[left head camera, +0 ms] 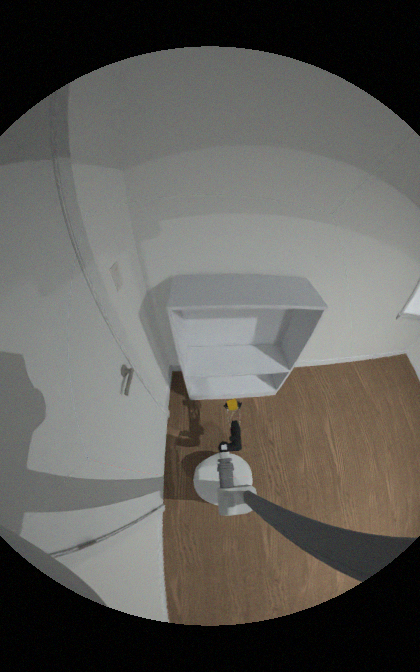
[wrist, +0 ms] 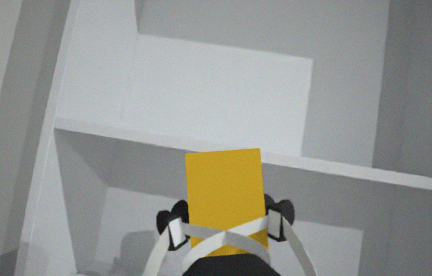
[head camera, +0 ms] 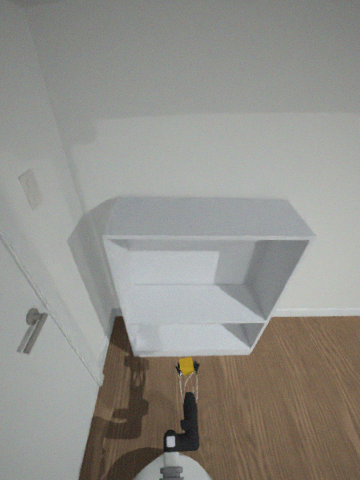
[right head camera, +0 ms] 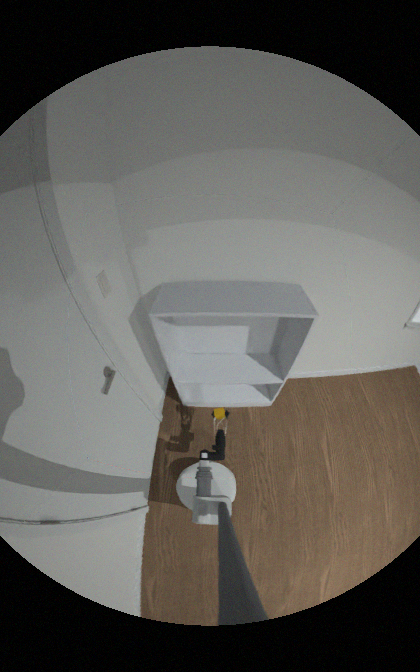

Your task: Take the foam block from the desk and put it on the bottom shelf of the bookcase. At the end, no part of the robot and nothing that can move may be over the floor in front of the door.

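Places are measured from the robot's base along level axes (x right, y down, z ahead), in millimetres.
Pixels of known places: gripper, fingertip midpoint: point(wrist: 221, 212).
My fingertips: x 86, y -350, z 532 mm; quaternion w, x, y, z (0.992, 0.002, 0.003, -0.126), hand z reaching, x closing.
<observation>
Ahead of a thing's pixels: the offset from my fingertips to its top centre. "spot": to the spot under its first point. Level surfaces: height alone.
The yellow foam block {dx +0, dy -65, dz -26 mm} point(head camera: 186, 366) point(left head camera: 232, 404) point(right head camera: 219, 413) point(wrist: 225, 192) is between the two black fingertips of my gripper point(head camera: 187, 368) point(left head camera: 232, 405) point(right head camera: 220, 414) point(wrist: 221, 212), which is shut on it. In the head camera view the block is in front of the bookcase point(head camera: 210, 236) point(left head camera: 250, 307) point(right head camera: 235, 315), near the front edge of its bottom shelf {dy +276 mm} point(head camera: 195, 340) point(left head camera: 227, 385) point(right head camera: 225, 393). In the wrist view the block's upper end overlaps the edge of the middle shelf point(wrist: 350, 172), with the lower compartment behind the block. The desk does not show.
The door point(head camera: 30, 400) with its lever handle {spot: dx -481, dy -556, dz -113 mm} point(head camera: 35, 332) point(left head camera: 127, 380) point(right head camera: 108, 380) is at the left, close to the bookcase's left side. My round white base point(left head camera: 205, 480) point(right head camera: 187, 487) stands on the wood floor {dy +377 mm} point(head camera: 290, 400) in front of the bookcase, near the left wall. The arm extends toward the bookcase.
</observation>
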